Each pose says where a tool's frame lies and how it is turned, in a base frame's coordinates. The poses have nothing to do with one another.
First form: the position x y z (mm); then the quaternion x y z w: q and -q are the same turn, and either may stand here.
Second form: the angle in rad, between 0 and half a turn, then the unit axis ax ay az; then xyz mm. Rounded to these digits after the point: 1 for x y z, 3 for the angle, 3 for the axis.
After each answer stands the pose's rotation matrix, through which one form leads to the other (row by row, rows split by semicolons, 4 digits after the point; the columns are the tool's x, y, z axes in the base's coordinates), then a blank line. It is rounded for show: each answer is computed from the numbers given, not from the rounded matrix.
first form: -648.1 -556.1 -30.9 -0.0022 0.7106 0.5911 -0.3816
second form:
2.359 0.002 -0.769 -0.640 -648.1 -556.1 -30.9
-0.7087 0.4480 -0.5449; -0.4543 0.3012 0.8384; 0.5397 0.8418 -0.0099

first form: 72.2 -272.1 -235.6 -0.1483 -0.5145 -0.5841 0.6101
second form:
1.829 -0.187 -0.649 -0.737 72.2 -272.1 -235.6
-0.2116 0.8652 -0.4545; -0.5601 0.2737 0.7819; 0.8010 0.4200 0.4266

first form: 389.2 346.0 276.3 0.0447 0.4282 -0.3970 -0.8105
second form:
1.251 -0.076 -0.731 0.678 389.2 346.0 276.3
0.3180 -0.6053 -0.7297; 0.6819 0.6807 -0.2676; 0.6587 -0.4125 0.6292

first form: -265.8 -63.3 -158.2 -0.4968 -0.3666 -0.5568 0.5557
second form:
1.963 -0.598 -0.441 -0.670 -265.8 -63.3 -158.2
0.1112 0.9830 0.1458; -0.2546 -0.1136 0.9604; 0.9606 -0.1439 0.2376

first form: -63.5 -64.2 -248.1 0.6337 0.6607 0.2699 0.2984
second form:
2.536 0.664 0.692 0.283 -63.5 -64.2 -248.1
-0.0188 0.6763 0.7364; 0.9985 0.0511 -0.0215; -0.0522 0.7348 -0.6762

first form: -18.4 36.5 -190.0 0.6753 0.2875 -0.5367 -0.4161
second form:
2.283 -0.743 -0.316 0.590 -18.4 36.5 -190.0
0.2585 -0.0584 -0.9642; 0.8350 -0.4883 0.2534; -0.4857 -0.8707 -0.0775

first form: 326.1 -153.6 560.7 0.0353 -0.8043 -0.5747 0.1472
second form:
2.846 0.036 -0.813 -0.581 326.1 -153.6 560.7
-0.9542 0.1124 -0.2773; -0.2260 0.3370 0.9140; 0.1962 0.9348 -0.2962

